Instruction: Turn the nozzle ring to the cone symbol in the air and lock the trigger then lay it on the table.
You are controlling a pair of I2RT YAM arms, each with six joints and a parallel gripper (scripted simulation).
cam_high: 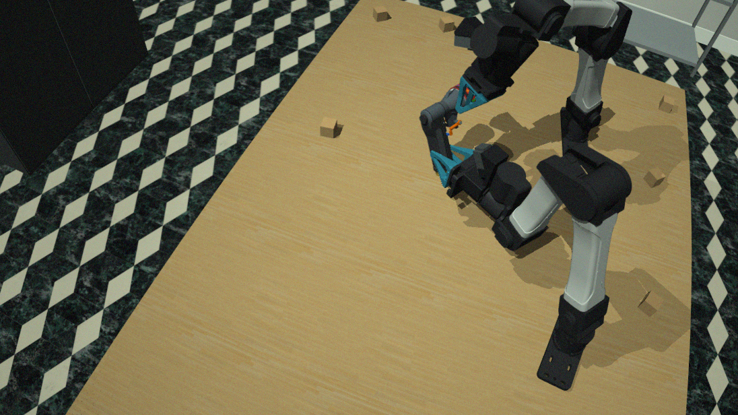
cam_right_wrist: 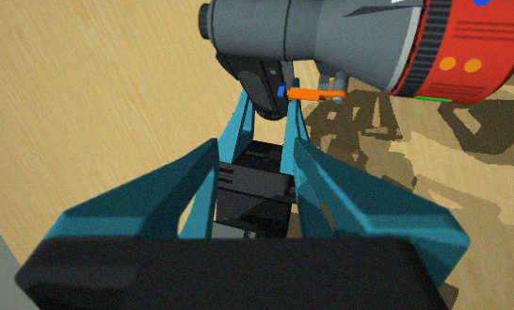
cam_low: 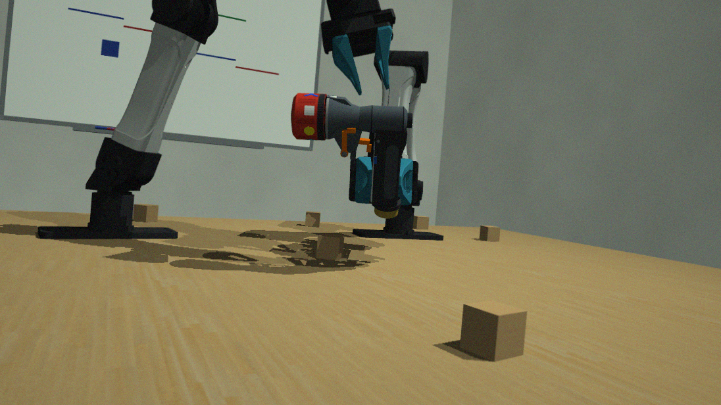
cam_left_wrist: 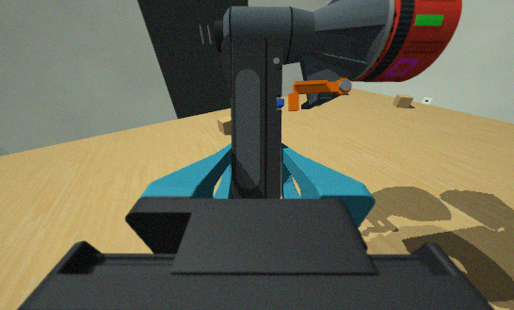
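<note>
Right now the red spray ring is 10 mm ahead of my right hand, 90 mm to the right of it and 60 mm below it.
Right now the red spray ring is 2 cm behind my left hand, 11 cm to the right of it and 7 cm above it.
</note>
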